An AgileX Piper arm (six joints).
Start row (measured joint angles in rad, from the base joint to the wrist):
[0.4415, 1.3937, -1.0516, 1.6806, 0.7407, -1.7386]
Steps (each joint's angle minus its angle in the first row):
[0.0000, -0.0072, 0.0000, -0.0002, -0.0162, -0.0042]
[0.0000, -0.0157, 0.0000, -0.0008, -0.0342, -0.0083]
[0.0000, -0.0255, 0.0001, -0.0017, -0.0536, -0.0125]
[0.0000, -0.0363, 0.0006, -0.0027, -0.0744, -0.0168]
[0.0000, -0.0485, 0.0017, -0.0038, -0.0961, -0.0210]
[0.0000, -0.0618, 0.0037, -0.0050, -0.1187, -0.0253]
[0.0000, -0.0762, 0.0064, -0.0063, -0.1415, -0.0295]
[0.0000, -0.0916, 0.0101, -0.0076, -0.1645, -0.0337]
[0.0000, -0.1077, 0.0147, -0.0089, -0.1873, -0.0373]
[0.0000, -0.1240, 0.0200, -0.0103, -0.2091, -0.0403]
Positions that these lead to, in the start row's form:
[0.4415, 1.3865, -1.0516, 1.6804, 0.7245, -1.7428]
[0.4415, 1.3780, -1.0516, 1.6798, 0.7065, -1.7469]
[0.4415, 1.3682, -1.0515, 1.6789, 0.6871, -1.7511]
[0.4415, 1.3574, -1.0510, 1.6779, 0.6663, -1.7554]
[0.4415, 1.3452, -1.0499, 1.6768, 0.6446, -1.7596]
[0.4415, 1.3319, -1.0479, 1.6756, 0.6220, -1.7639]
[0.4415, 1.3175, -1.0452, 1.6743, 0.5992, -1.7681]
[0.4415, 1.3021, -1.0415, 1.6730, 0.5762, -1.7723]
[0.4415, 1.2860, -1.0369, 1.6717, 0.5534, -1.7759]
[0.4415, 1.2697, -1.0316, 1.6703, 0.5316, -1.7789]

